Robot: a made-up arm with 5 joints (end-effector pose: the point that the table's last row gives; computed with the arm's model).
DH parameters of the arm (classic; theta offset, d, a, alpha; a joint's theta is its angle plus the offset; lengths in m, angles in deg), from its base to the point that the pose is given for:
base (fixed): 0 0.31 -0.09 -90
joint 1: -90 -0.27 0.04 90
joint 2: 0 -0.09 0.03 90
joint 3: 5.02 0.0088 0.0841 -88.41
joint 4: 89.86 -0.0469 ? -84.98
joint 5: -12.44 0 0.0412 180
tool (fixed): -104.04 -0.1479 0 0
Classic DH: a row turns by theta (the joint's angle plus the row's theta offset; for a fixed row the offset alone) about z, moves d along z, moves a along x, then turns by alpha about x.
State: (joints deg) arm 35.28 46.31 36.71 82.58 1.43
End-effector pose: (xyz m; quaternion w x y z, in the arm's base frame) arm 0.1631 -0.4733 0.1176 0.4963 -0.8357 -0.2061 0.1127
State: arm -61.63 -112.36 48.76 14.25 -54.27
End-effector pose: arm -0.2962 -0.3248 0.6454 0.3573 0.4903 -0.7649 0.2164
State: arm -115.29 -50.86 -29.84 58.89 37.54
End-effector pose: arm -0.0123 -0.0186 0.3503 0.6240 0.0662 -0.7566 -0.1840
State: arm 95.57 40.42 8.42 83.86 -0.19
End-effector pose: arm -0.1949 -0.5258 0.1308 0.3912 -0.6430 0.2761 0.5978
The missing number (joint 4, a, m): 0.3376
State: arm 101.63 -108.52 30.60 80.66 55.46
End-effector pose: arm -0.1469 -0.0703 -0.0039 0.2997 -0.4259 0.6201 -0.5868
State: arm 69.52 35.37 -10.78 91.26 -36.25
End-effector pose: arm -0.1301 -0.5438 0.2209 0.1694 -0.6113 0.5079 0.5828
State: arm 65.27 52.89 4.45 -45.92 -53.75
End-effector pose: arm -0.1400 0.1458 0.2456 0.7122 0.2215 0.4898 0.4514
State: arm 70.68 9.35 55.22 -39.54 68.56
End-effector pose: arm 0.0401 0.1206 0.4126 0.8048 0.1581 0.3026 -0.4856
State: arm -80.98 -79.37 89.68 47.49 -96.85
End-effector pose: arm -0.1853 -0.2927 0.6709 0.4709 -0.1067 -0.8756 -0.0135
